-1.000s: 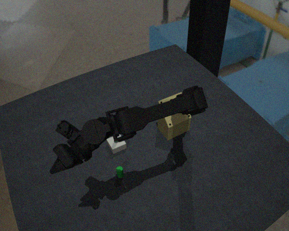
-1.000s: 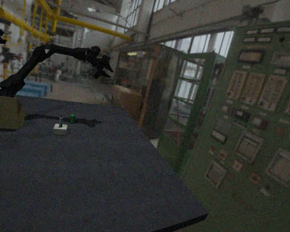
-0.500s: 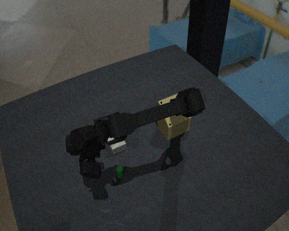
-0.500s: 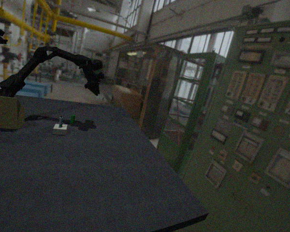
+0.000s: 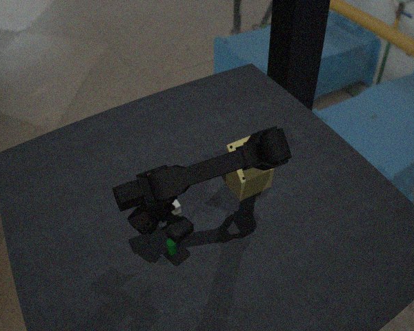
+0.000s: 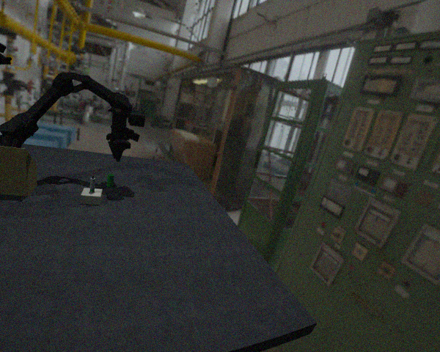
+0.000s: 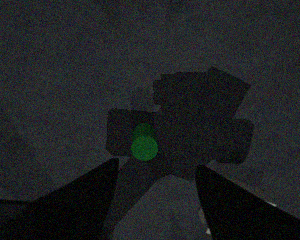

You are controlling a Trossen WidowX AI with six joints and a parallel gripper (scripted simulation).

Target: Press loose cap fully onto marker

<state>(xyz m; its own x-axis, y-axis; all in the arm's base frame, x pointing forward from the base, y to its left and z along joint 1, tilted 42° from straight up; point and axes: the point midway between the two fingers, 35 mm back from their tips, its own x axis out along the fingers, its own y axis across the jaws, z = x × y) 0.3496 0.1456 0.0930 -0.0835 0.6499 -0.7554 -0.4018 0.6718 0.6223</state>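
Right now the green cap is 2 cm behind my gripper tip and 10 cm below it. The rest, counted from my gripper tip: white holder block 5 cm behind, 16 cm to the right, 11 cm below.
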